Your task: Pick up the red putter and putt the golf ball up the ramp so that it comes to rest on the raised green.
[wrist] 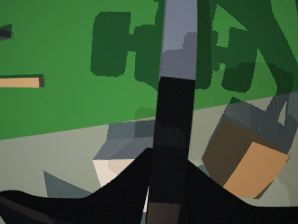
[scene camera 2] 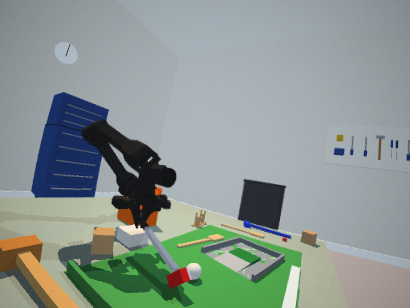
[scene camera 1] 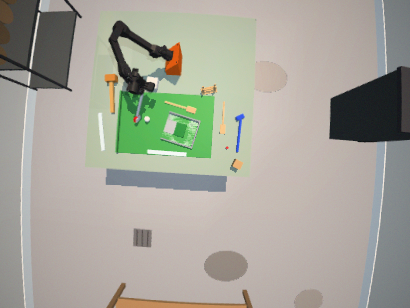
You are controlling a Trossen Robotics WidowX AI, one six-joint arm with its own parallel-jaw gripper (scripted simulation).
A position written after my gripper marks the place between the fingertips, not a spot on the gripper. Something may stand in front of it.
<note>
My gripper [scene camera 2: 138,228] holds a red putter. Also in view: a white block [wrist: 115,155] and a tan block [wrist: 241,161].
My gripper also shows in the wrist view [wrist: 160,154].
</note>
